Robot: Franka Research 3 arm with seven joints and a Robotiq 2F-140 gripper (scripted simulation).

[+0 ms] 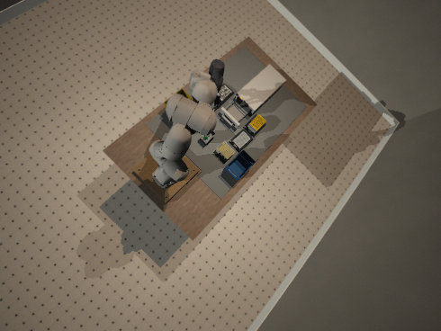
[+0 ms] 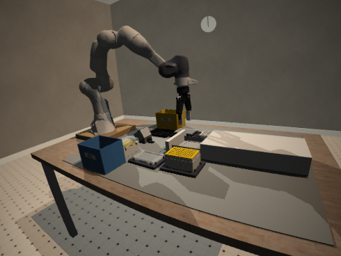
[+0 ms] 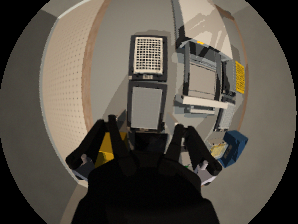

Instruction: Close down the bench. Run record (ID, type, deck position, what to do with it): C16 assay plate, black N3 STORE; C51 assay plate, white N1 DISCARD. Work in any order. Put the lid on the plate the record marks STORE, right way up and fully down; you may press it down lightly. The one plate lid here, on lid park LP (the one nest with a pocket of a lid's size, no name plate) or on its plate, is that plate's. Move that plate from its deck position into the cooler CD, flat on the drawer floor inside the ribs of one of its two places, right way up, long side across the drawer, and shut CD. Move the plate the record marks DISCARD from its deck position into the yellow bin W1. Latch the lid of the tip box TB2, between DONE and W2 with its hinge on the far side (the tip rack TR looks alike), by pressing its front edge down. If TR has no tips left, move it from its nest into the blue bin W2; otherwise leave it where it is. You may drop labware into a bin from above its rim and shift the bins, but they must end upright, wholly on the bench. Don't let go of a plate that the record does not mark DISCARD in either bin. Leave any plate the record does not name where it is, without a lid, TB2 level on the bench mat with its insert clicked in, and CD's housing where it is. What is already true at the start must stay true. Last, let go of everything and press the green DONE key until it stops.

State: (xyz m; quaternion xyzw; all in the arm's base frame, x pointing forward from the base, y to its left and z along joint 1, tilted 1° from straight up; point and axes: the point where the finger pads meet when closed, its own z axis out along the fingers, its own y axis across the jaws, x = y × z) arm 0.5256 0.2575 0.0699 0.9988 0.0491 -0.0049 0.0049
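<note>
Right now my hand is 80 mm above the grey plate lid. The rest, counted from my hand: white assay plate: 170 mm ahead, 20 mm to the left, 90 mm below; then yellow bin W1: 200 mm behind, 110 mm to the left, 70 mm below; then cooler drawer: 180 mm ahead, 170 mm to the right, 80 mm below.
</note>
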